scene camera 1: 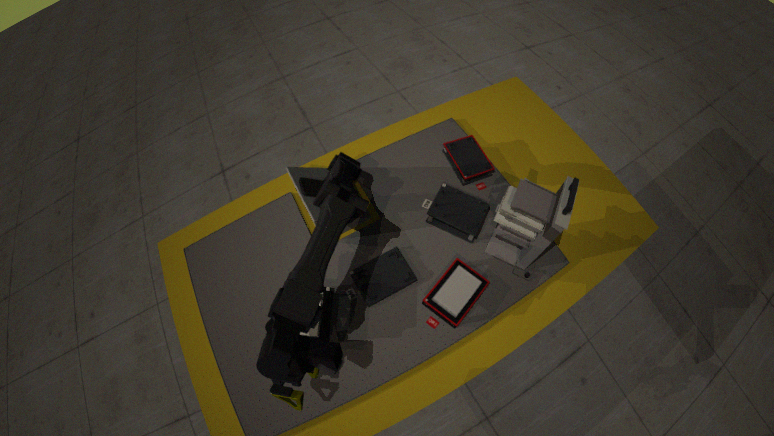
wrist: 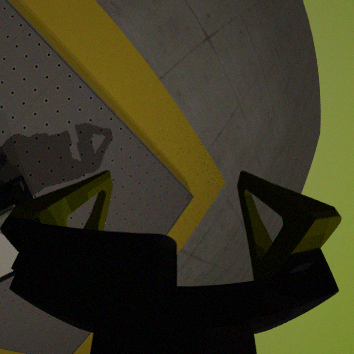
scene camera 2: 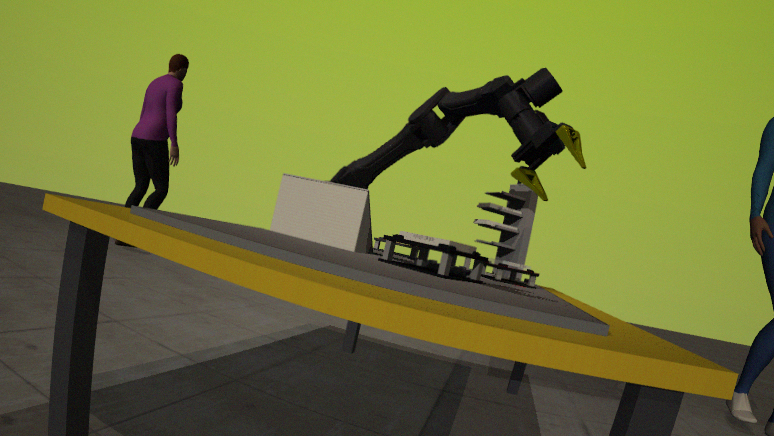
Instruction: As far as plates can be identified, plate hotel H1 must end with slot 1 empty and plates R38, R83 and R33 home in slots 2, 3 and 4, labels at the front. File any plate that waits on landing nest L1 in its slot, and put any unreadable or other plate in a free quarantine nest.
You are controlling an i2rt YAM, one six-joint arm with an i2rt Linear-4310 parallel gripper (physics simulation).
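Seen in the pictures: gripper, between the fingertips: (scene camera 1: 307, 393) (wrist: 174, 177) (scene camera 2: 565, 184); arm's base, origin of its link: (scene camera 2: 329, 214).
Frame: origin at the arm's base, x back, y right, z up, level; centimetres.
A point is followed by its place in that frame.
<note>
My gripper (scene camera 1: 308, 392) {x -55.3, y 21.8, z 13.1 cm} (scene camera 2: 565, 184) {x -55.3, y 21.8, z 13.1 cm} (wrist: 174, 177) {x -55.3, y 21.8, z 13.1 cm} is wide open and empty, with yellow fingers, high above the board's near left part. Plate hotel H1 (scene camera 2: 524, 230) {x -44.1, y -44.3, z 9.3 cm}, a grey tower with several shelves, stands at the right in scene camera 1; pale edges show in it, but which slots hold plates and their labels are unreadable. A white plate (scene camera 1: 460, 289) {x -43.8, y -23.6, z -1.7 cm} lies in a red-rimmed nest (scene camera 1: 479, 274) {x -41.9, y -31.1, z -3.1 cm}. Another white plate (scene camera 2: 427, 238) {x -32.7, y 22.6, z -1.1 cm} lies on a dark nest (scene camera 2: 446, 263) {x -38.1, y 26.7, z -4.6 cm} in scene camera 2; its label is too blurred to read. The arm covers part of the left nest area in scene camera 1.
An empty red-rimmed nest (scene camera 1: 469, 157) {x -4.2, y -48.6, z -3.1 cm} lies at the far side, with an empty dark nest (scene camera 1: 458, 210) {x -21.7, y -34.2, z -1.1 cm} beside the hotel and a dark flat nest (scene camera 1: 387, 275) {x -30.5, y -7.0, z -5.9 cm} near the arm. A white box (scene camera 2: 319, 211) {x -2.0, y 8.6, z -0.1 cm} stands by the arm base. The board has a yellow table edge (scene camera 1: 584, 162) {x -20.4, y -95.9, z -8.4 cm} (wrist: 150, 120) {x -66.2, y 26.6, z -8.4 cm}. Two people stand beyond.
</note>
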